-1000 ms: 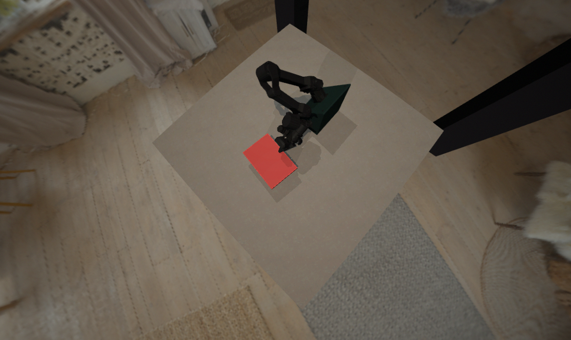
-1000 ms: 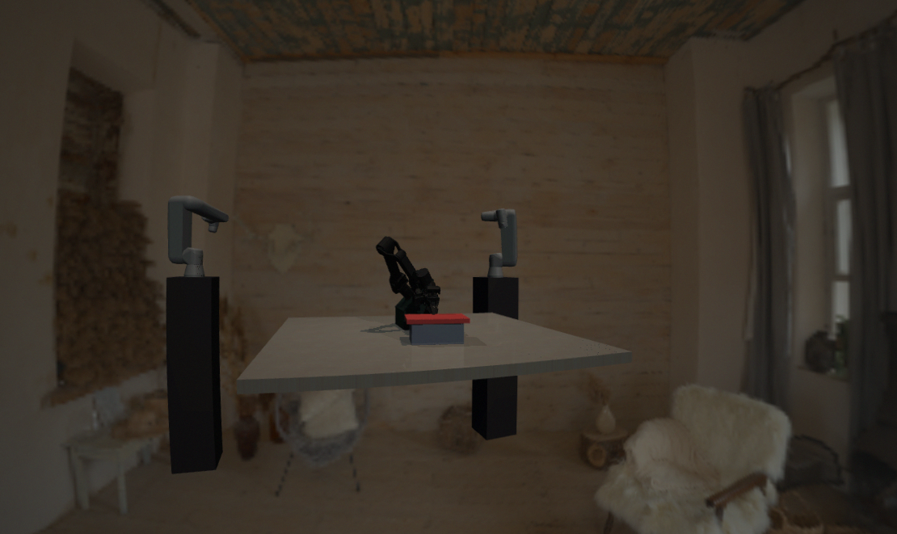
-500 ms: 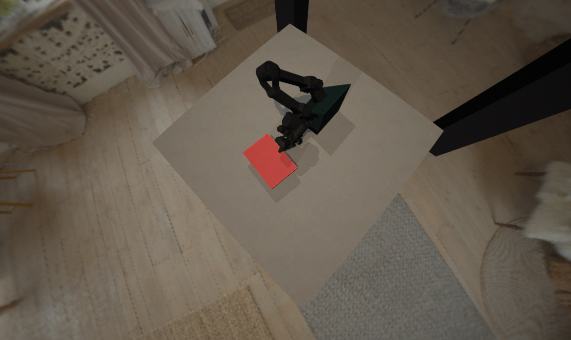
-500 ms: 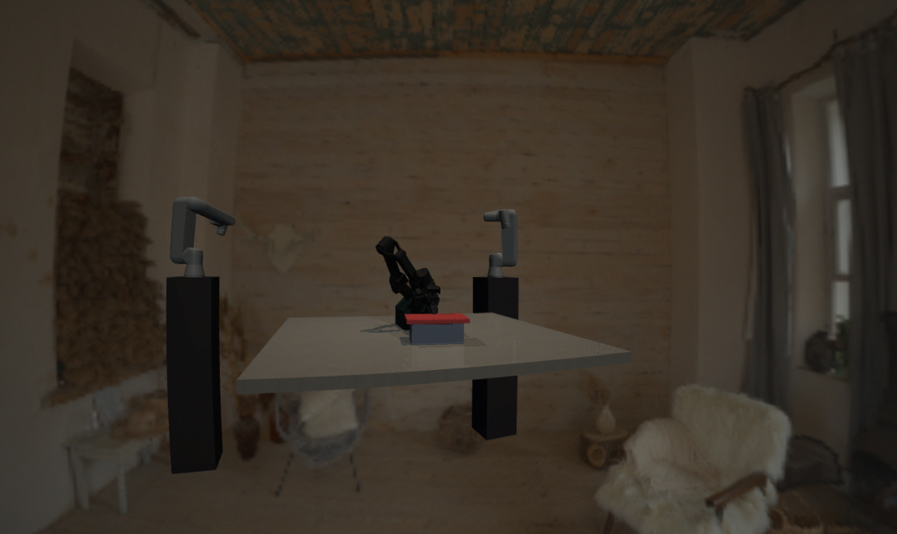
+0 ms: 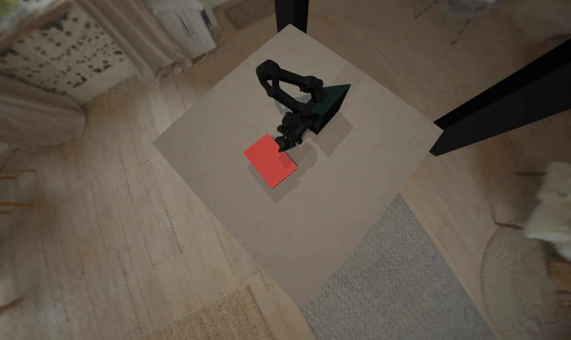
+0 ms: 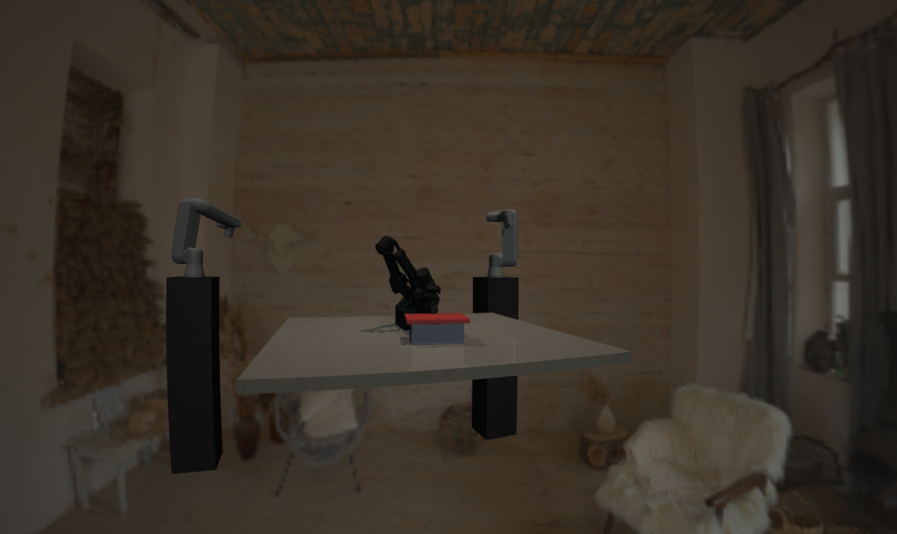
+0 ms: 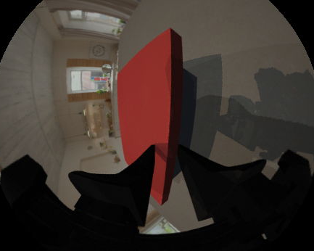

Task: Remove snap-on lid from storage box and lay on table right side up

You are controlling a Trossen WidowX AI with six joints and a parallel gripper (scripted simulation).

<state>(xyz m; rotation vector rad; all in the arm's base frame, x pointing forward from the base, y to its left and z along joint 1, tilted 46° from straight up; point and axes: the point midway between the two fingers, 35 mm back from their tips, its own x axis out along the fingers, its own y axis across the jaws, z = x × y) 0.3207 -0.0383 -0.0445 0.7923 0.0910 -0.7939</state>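
Now: the red lid 7 cm ahead of my gripper tip and 2 cm to the right of it. From my gripper tip the other things lie so: storage box: 7 cm ahead, 2 cm to the right, 4 cm below.
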